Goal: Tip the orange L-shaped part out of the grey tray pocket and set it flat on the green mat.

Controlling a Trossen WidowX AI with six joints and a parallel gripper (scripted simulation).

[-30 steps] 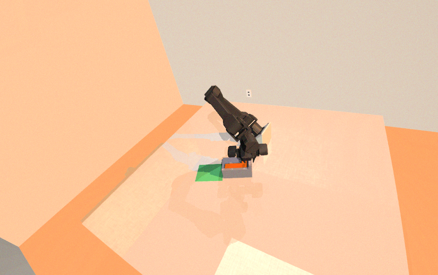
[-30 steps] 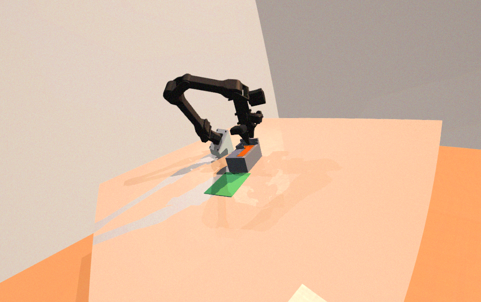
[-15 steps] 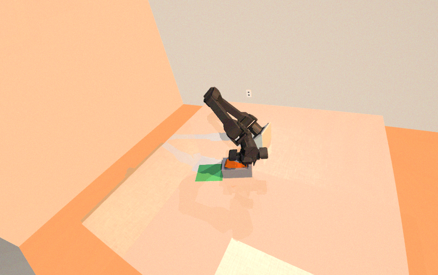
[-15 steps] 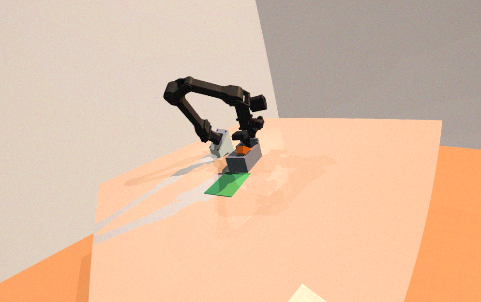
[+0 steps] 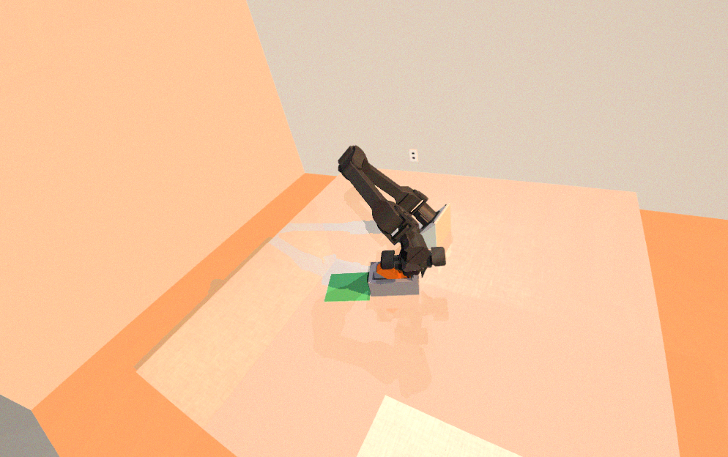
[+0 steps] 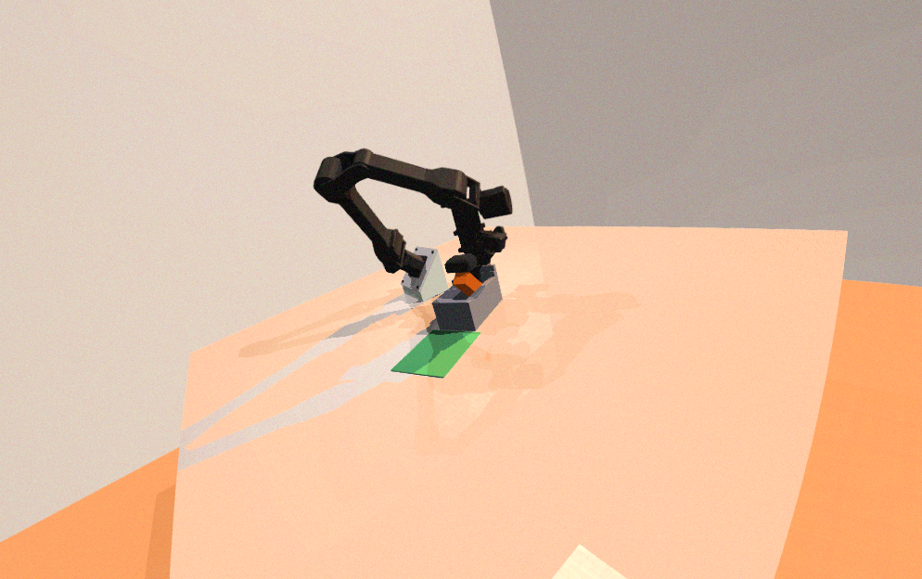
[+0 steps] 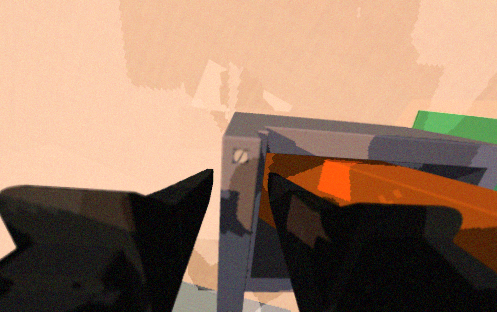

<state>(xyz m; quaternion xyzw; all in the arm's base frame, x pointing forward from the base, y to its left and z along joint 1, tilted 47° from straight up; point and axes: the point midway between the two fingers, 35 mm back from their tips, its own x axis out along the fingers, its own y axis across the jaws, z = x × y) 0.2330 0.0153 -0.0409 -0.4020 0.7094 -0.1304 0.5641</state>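
Now: the orange L-shaped part 2 cm ahead of my gripper tip, 5 cm to the right of it and 1 cm above it. The rest, counted from my gripper tip: green mat: 9 cm ahead, 20 cm to the right, 5 cm below.
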